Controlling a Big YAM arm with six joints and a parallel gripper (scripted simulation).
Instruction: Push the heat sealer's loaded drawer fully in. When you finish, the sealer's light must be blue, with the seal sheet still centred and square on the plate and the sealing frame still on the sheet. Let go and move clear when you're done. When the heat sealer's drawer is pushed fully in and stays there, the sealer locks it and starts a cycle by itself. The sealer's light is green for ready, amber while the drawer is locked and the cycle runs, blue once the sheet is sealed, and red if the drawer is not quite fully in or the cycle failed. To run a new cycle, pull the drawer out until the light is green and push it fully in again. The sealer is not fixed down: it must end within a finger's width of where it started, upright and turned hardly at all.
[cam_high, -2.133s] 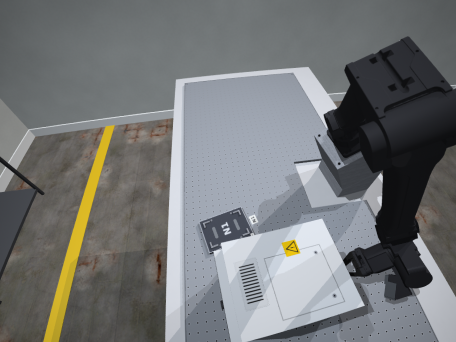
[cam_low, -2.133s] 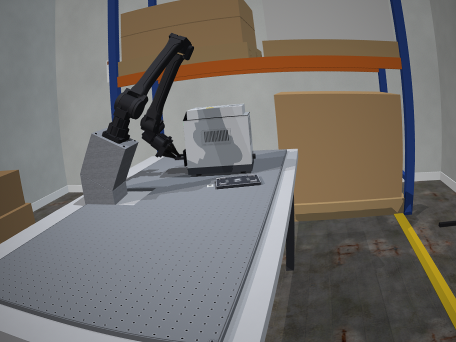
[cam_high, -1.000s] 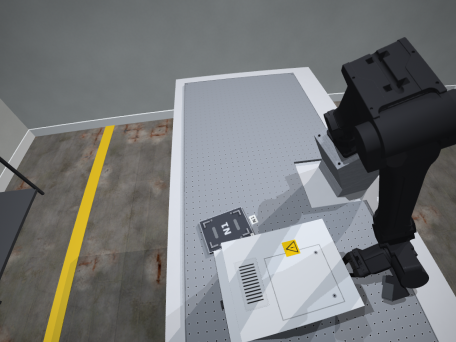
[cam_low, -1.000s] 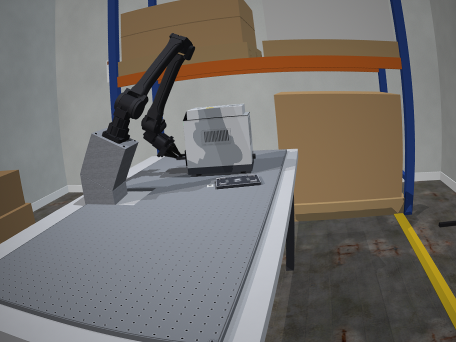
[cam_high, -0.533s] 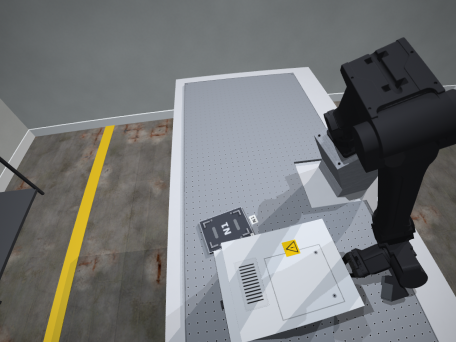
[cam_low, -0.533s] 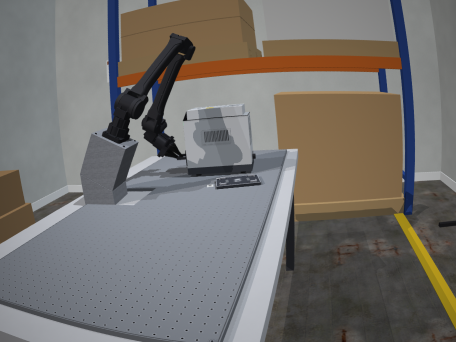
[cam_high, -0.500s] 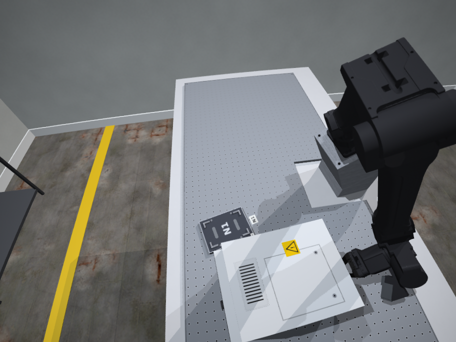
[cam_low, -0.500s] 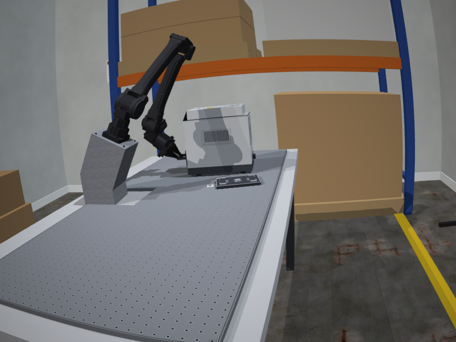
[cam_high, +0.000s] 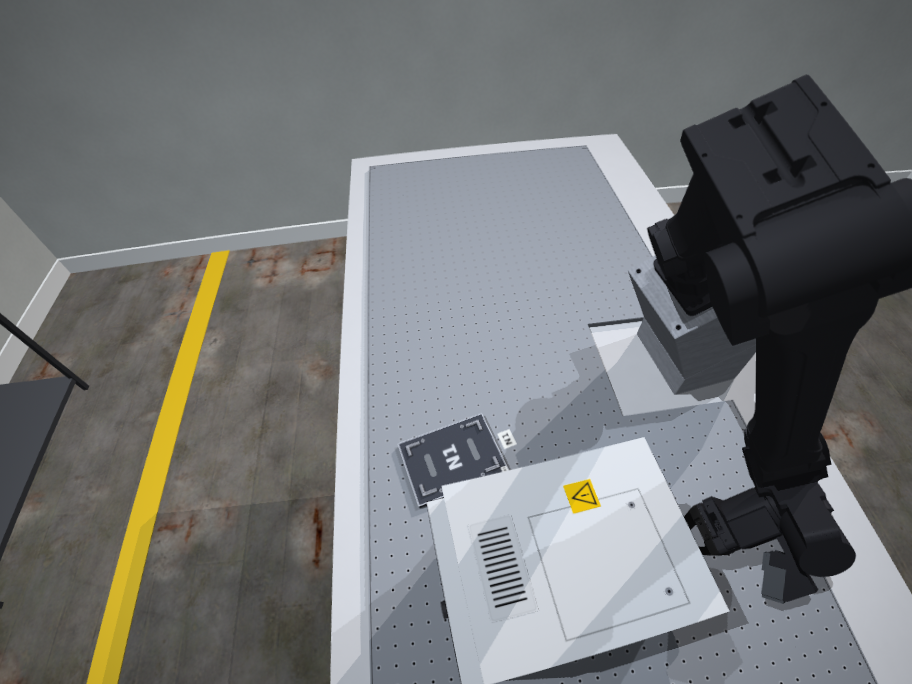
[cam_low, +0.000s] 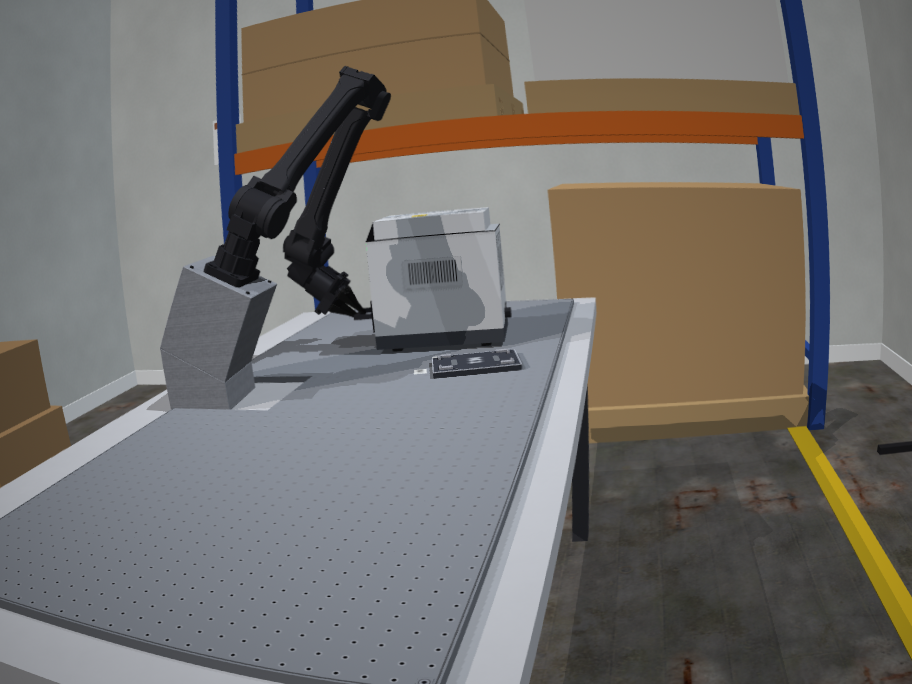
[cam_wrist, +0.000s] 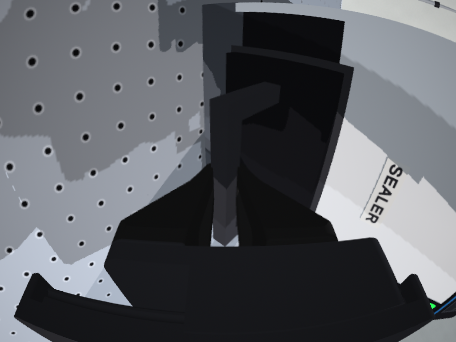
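Right now the black drawer is 110 mm ahead of my hand and 10 mm below it. From my hand the other things lie so: white tag 250 mm to the right, 160 mm ahead, 70 mm below.
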